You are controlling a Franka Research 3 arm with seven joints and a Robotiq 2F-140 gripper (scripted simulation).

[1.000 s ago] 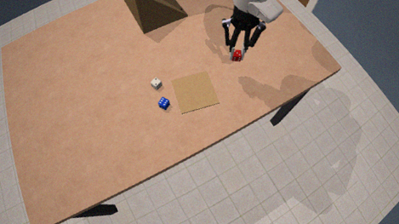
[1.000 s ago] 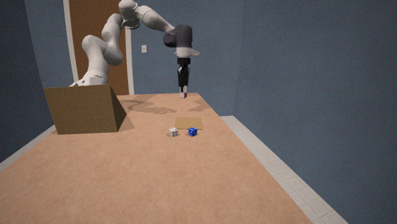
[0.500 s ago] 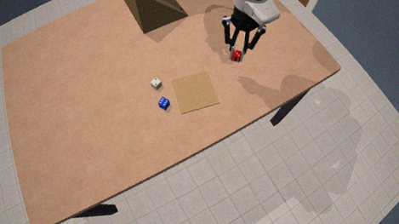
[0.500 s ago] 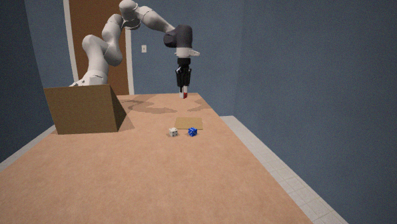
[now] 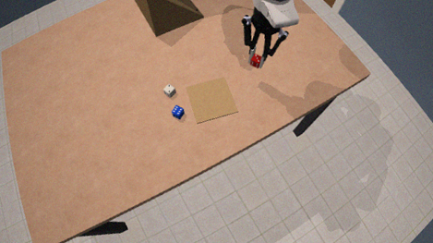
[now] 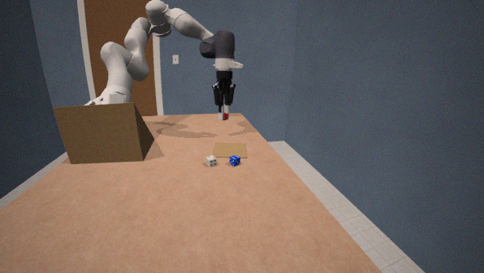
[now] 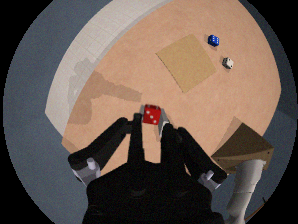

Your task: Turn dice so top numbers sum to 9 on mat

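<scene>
Right now the red die is 2 cm below my hand. Round my hand: white die 28 cm to the right, 11 cm below, 8 cm behind; blue die 29 cm to the right, 11 cm below, 1 cm ahead; tan mat 17 cm to the right, 13 cm below, 1 cm ahead.
</scene>
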